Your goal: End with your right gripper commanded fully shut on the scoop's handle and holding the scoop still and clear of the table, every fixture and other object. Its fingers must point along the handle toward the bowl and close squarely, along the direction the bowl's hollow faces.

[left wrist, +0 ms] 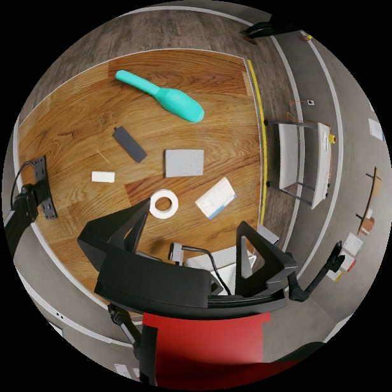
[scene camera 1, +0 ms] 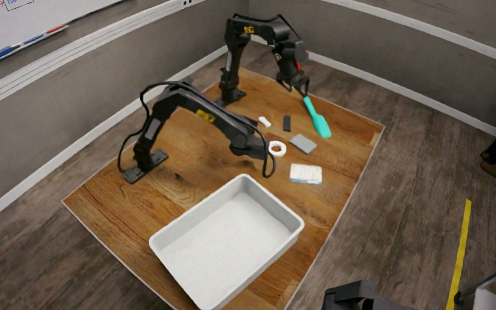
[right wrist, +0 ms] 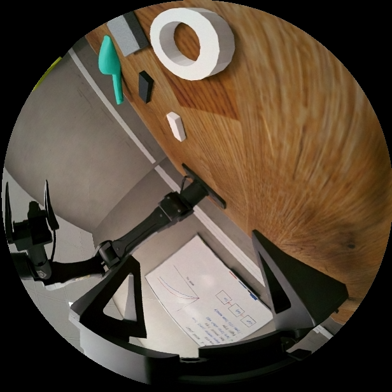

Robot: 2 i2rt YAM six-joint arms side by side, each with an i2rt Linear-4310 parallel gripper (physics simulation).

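Frame: origin at the left arm's base, x down, y right, z back, level; millimetres.
Seen in the pictures: left gripper, fingertip midpoint: (scene camera 1: 298, 94); left arm's base, link origin: (scene camera 1: 227, 99); right arm's base, link origin: (scene camera 1: 146, 166).
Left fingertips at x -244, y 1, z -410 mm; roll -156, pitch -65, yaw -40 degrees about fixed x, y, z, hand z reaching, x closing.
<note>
Pixels of each thing's top centre, then the offset from my left fingertips to it.
- turquoise scoop, top centre: (scene camera 1: 316, 111) dx +197, dy -203, dz +11 mm
- white ring, top centre: (scene camera 1: 276, 147) dx +229, dy +93, dz +4 mm
- grey block, top centre: (scene camera 1: 303, 142) dx +229, dy -16, dz -57 mm
- dark bar, top centre: (scene camera 1: 287, 121) dx +234, dy -76, dz +84 mm
- small white block, top centre: (scene camera 1: 264, 120) dx +232, dy -2, dz +159 mm
- white-blue pack, top centre: (scene camera 1: 306, 173) dx +243, dy +104, dz -165 mm
- large white tray, top centre: (scene camera 1: 227, 233) dx +147, dy +534, dz -182 mm
A turquoise scoop (scene camera 1: 318, 120) (left wrist: 179, 103) (right wrist: 109, 56) is at the table's far side. Its bowl points toward the front right in scene camera 1. In the right wrist view it shows against the wall past the table edge; its height and the way its hollow faces are unclear. My left gripper (scene camera 1: 297, 91) (left wrist: 196, 214) is open and empty; the scoop lies well beyond its fingertips in the left wrist view. My right gripper (right wrist: 187, 251) is open and empty, low near the white ring, away from the scoop. Its fingers are hard to make out in scene camera 1.
A white ring (scene camera 1: 277, 149) (left wrist: 164, 204) (right wrist: 192, 44), grey block (scene camera 1: 303, 143) (left wrist: 184, 163), dark bar (scene camera 1: 287, 123) (left wrist: 130, 144) (right wrist: 145, 86), small white block (scene camera 1: 264, 122) (left wrist: 103, 176) (right wrist: 176, 126) and white-blue pack (scene camera 1: 306, 174) (left wrist: 216, 198) lie on the table. A large white tray (scene camera 1: 225, 240) is nearest scene camera 1.
</note>
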